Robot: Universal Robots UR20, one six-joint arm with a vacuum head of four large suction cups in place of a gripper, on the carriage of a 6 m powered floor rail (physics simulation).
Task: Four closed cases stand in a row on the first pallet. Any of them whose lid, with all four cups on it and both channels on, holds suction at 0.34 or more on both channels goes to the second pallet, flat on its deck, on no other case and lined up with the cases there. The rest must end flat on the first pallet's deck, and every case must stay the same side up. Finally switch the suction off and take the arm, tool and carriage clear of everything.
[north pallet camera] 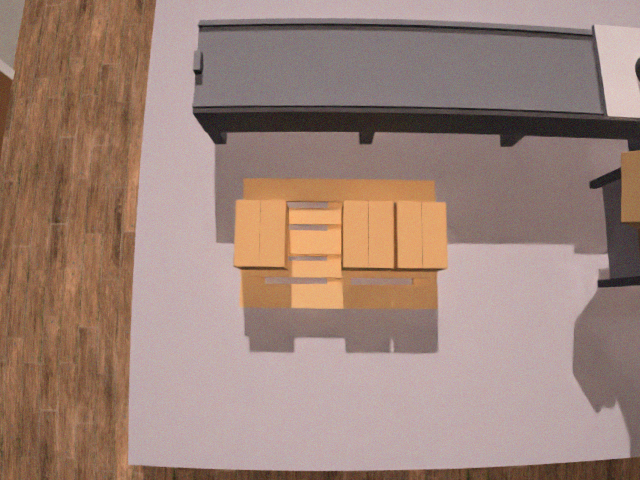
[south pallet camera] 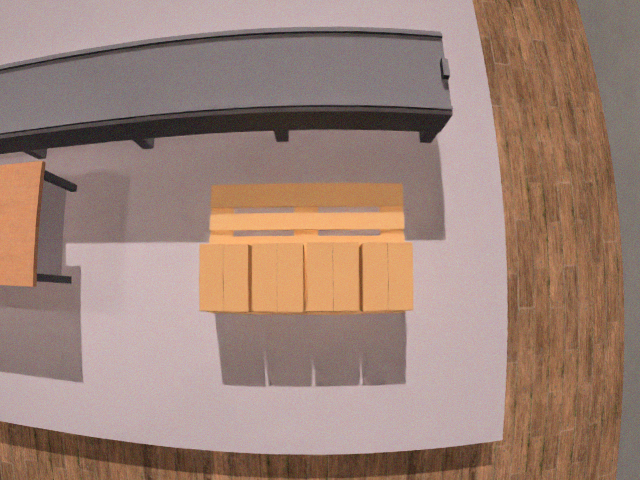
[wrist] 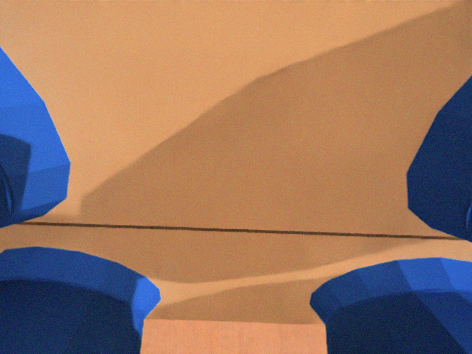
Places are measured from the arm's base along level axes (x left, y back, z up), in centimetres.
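Where they show: hand at its tool point: (wrist: pixel 236 220).
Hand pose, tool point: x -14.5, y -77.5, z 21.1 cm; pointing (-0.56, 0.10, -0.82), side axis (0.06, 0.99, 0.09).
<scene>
After its pixels a point has its place.
My suction head (wrist: pixel 235 212) {y -77.5, x -14.5, z 21.1 cm} has its four blue cups over the lid of a closed case (wrist: pixel 280 165) {y -76.2, x -17.2, z 25.3 cm}, which hangs under them. The lower lid edge shows between two cups; the cup rims' contact is partly hidden. A part of a case (north pallet camera: pixel 630 186) {y -76.1, x -37.9, z 16.1 cm}, by its place the held one, shows at the right edge of the north view. The first pallet (north pallet camera: pixel 387 297) {y -131.7, x -160.0, z -42.5 cm} bears a left case (north pallet camera: pixel 248 232) {y -96.2, x -240.8, z -17.7 cm}, then a gap, then two cases (north pallet camera: pixel 356 232) {y -96.0, x -180.5, z -17.7 cm} (north pallet camera: pixel 408 232) {y -95.9, x -151.3, z -17.8 cm} at the right. The second pallet (south pallet camera: pixel 305 222) {y -87.3, x 330.7, z -42.5 cm} bears a row of several closed cases (south pallet camera: pixel 276 279) {y -122.4, x 315.5, z -17.8 cm} along its lower side, with bare deck above them.
The floor rail (north pallet camera: pixel 387 69) (south pallet camera: pixel 289 69) runs behind both pallets. The white carriage top (north pallet camera: pixel 615 72) is at the right edge of the north view. A wooden table (south pallet camera: pixel 18 222) {y -89.7, x 147.1, z -4.0 cm} with dark legs stands at the left in the south view, between the pallets.
</scene>
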